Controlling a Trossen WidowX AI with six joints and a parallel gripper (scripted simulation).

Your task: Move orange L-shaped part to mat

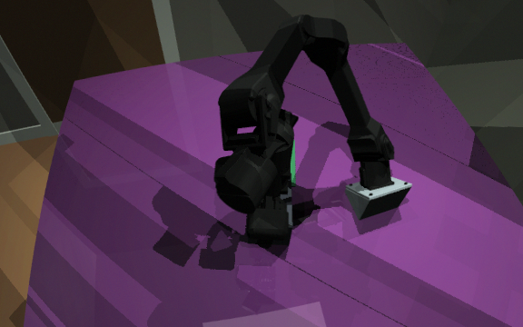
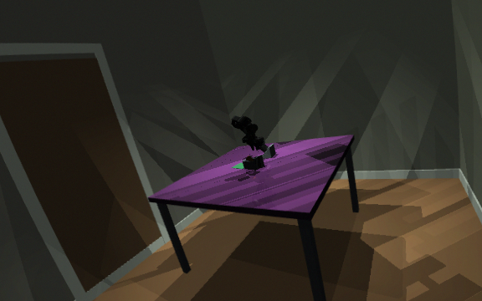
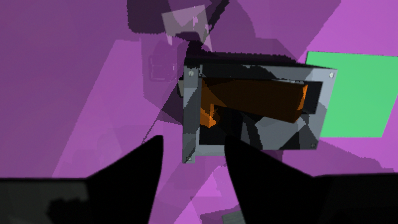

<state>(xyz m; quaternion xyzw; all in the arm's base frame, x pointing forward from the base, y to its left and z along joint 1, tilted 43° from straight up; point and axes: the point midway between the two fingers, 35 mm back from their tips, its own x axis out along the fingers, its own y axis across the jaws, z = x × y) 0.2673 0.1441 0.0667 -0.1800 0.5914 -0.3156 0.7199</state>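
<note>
The orange L-shaped part lies 10 cm below my gripper tip, 4 cm to the right of it and 2 cm behind it. The rest, counted from my gripper tip: green mat 21 cm to the right, 16 cm below, 6 cm behind.
</note>
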